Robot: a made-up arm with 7 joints. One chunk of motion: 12 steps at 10 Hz.
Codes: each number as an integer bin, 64 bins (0 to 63) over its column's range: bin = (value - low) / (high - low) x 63, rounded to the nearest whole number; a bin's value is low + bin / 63 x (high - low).
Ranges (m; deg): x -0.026..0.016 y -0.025..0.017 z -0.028..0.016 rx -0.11..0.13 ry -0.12..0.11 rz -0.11..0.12
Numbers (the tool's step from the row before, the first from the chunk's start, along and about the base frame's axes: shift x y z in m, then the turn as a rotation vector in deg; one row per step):
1: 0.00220 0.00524 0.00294 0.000 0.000 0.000
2: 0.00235 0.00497 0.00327 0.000 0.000 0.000
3: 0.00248 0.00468 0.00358 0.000 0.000 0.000
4: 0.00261 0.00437 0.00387 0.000 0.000 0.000
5: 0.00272 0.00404 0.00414 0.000 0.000 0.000
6: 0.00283 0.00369 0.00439 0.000 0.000 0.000
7: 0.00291 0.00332 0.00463 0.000 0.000 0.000
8: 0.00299 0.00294 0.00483 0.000 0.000 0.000
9: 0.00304 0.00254 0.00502 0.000 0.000 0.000
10: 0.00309 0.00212 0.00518 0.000 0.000 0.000
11: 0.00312 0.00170 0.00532 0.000 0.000 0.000
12: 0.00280 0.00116 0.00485 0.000 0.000 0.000
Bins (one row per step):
1: 42 45 44 29 33 30
2: 43 45 45 29 33 30
3: 43 45 45 29 33 30
4: 43 44 46 29 33 30
5: 43 44 46 29 33 30
6: 43 43 46 29 33 30
7: 43 42 47 29 33 30
8: 43 42 47 29 33 30
9: 44 41 47 29 33 30
10: 44 41 48 29 33 30
11: 44 40 48 29 33 30
12: 43 39 47 29 33 30

